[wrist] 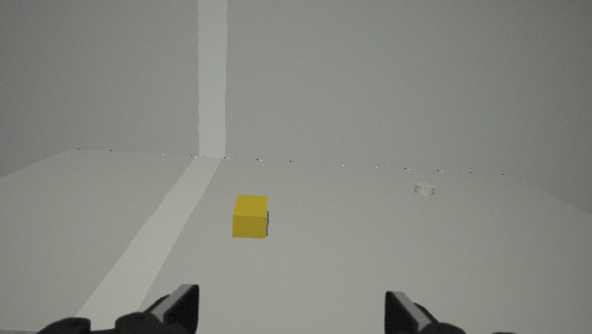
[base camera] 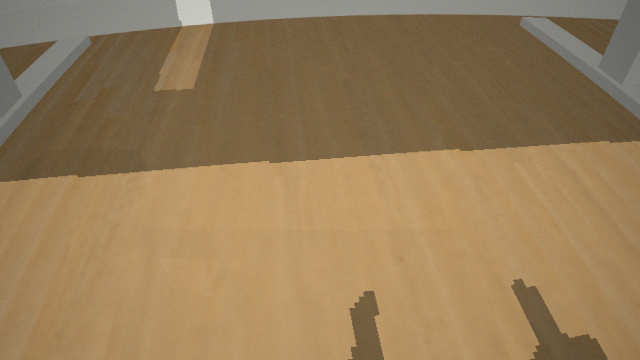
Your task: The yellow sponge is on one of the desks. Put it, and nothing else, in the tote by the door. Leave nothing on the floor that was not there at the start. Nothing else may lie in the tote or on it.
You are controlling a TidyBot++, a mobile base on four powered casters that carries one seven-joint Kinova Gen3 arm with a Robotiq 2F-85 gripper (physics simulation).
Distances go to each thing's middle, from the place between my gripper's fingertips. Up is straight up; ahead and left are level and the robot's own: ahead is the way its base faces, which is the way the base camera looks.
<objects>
My gripper is now 470 mm short of the yellow sponge (wrist: 250, 214), 100 mm to the right of it and 190 mm above it.
</objects>
